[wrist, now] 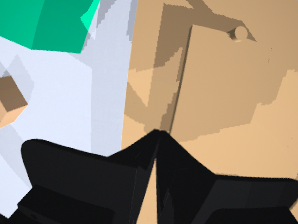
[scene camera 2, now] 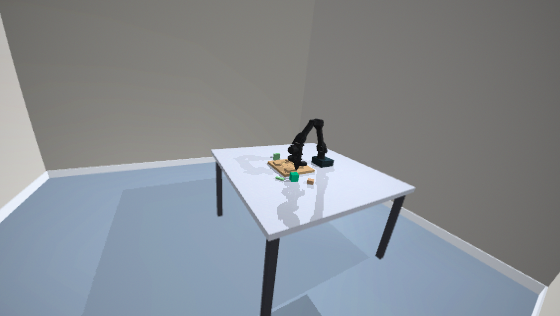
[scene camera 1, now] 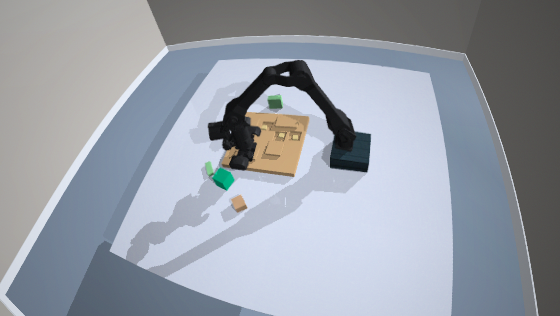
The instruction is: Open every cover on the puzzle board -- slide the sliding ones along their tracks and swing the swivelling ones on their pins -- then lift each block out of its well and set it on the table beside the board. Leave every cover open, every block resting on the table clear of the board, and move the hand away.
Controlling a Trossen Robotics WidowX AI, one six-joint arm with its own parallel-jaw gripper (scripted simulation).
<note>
My gripper (scene camera 1: 251, 160) is shut, with nothing in its grasp. Further things: a tan puzzle board (scene camera 1: 286, 165).
My gripper shows as well in the wrist view (wrist: 158, 135). The tan puzzle board also shows in the wrist view (wrist: 158, 49).
</note>
